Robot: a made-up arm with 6 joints. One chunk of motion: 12 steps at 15 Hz.
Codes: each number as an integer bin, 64 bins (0 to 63) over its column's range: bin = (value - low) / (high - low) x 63, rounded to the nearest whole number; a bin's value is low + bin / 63 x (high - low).
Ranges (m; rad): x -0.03..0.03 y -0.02..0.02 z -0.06..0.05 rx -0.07..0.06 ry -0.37..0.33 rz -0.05..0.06
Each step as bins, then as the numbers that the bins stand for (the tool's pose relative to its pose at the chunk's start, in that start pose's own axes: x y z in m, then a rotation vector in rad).
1 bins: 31 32 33 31 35 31
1 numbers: -0.0005 0.0003 -0.0024 -0.0060 0.0189 0.0041
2 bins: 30 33 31 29 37 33
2 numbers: -0.0014 0.0010 -0.0059 -0.0102 0.0411 0.0076
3 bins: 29 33 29 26 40 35
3 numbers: -0.0024 0.0010 -0.0094 -0.0163 0.0744 0.0111
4 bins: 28 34 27 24 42 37
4 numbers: -0.0033 0.0016 -0.0129 -0.0205 0.0967 0.0146
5 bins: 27 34 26 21 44 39
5 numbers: -0.0043 0.0016 -0.0146 -0.0267 0.1189 0.0181
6 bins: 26 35 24 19 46 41
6 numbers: -0.0052 0.0022 -0.0181 -0.0308 0.1411 0.0216
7 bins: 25 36 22 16 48 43
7 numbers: -0.0062 0.0029 -0.0216 -0.0370 0.1633 0.0251
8 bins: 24 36 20 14 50 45
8 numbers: -0.0071 0.0029 -0.0251 -0.0411 0.1856 0.0286
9 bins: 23 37 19 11 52 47
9 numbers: -0.0081 0.0035 -0.0268 -0.0473 0.2078 0.0321
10 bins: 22 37 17 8 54 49
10 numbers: -0.0090 0.0035 -0.0303 -0.0535 0.2300 0.0356
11 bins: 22 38 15 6 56 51
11 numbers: -0.0090 0.0041 -0.0338 -0.0576 0.2522 0.0390
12 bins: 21 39 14 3 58 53
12 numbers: -0.0100 0.0048 -0.0356 -0.0638 0.2744 0.0425
